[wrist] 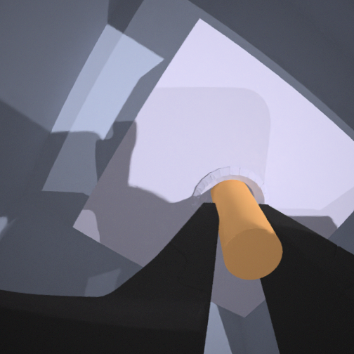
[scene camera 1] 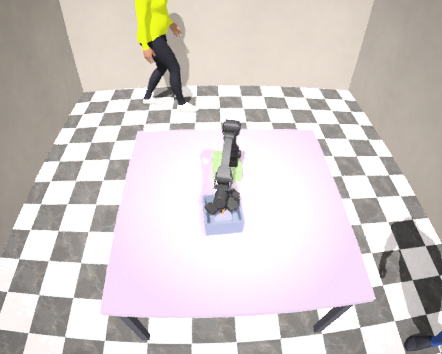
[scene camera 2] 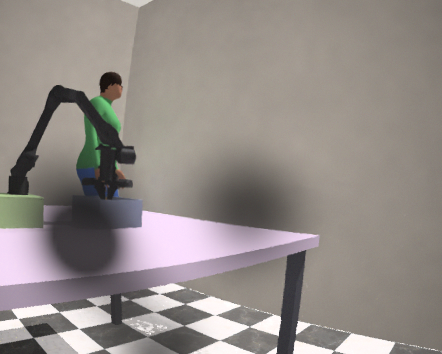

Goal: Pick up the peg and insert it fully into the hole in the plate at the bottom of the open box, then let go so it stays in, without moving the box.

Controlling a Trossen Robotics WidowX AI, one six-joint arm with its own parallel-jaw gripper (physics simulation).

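Frame: origin at the arm's base, x ahead, y left, z up, level; centimetres.
Where they show: gripper, fingertip midpoint: (scene camera 1: pixel 222 211); arm's base at its link origin: (scene camera 1: pixel 232 162) (scene camera 2: pixel 17 194).
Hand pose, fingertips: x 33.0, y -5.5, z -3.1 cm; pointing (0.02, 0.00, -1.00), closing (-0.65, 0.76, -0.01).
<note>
Things, the pixels of their top centre, and the offset from my fingertips. Level surfaces: height alone.
- orange peg at its top centre: (scene camera 1: pixel 222 208) dx +0.2, dy +0.2, dz +3.2 cm
- open blue-grey box at its top centre: (scene camera 2: pixel 106 197) (scene camera 1: pixel 222 208) dx +0.1, dy +0.1, dz +3.2 cm
- pink table at its surface level: dz -6.6 cm
An orange peg (wrist: pixel 250 245) (scene camera 1: pixel 223 211) stands in the fingers of my gripper (wrist: pixel 233 215). In the wrist view its far end reaches the round, ridged hole rim (wrist: pixel 232 171) in the pale plate (wrist: pixel 200 115); how deep it sits in the hole is hidden. The plate lies at the bottom of the open blue-grey box (scene camera 1: pixel 224 229) (scene camera 2: pixel 122 214). My gripper is shut on the peg, with its fingers reaching down into the box. In the second scene view the box wall hides the fingertips and the plate.
A green block (scene camera 1: pixel 216 162) (scene camera 2: pixel 22 211) is on the pink table (scene camera 1: pixel 170 260) (scene camera 2: pixel 165 242) between the arm's base and the box. The box walls surround the fingers. A person (scene camera 1: pixel 154 25) walks behind the table, and a person in green (scene camera 2: pixel 102 117) stands beyond the arm.
</note>
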